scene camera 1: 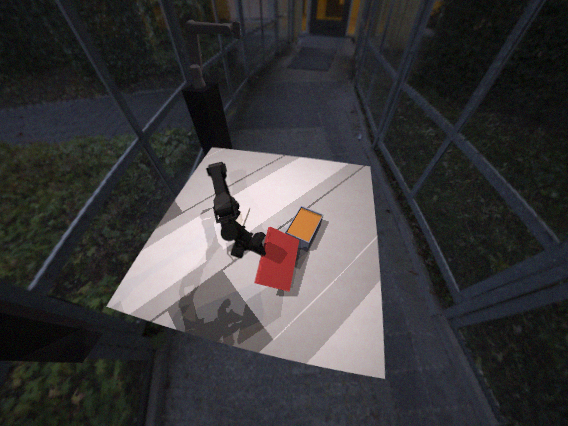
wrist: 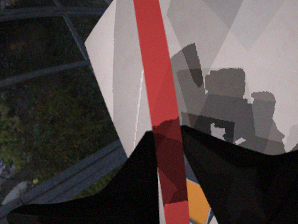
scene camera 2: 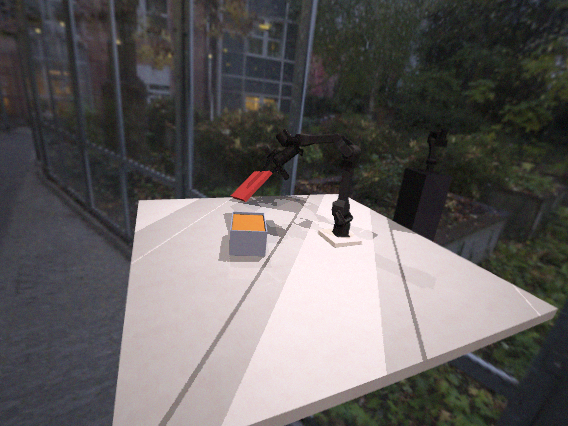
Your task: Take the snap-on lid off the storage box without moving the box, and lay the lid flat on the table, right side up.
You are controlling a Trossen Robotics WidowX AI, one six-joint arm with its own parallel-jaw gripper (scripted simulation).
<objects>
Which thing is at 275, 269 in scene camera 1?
A red lid.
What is the gripper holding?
A red lid.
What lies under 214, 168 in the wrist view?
The gripper.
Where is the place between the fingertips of the gripper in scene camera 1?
At 263, 254
</objects>
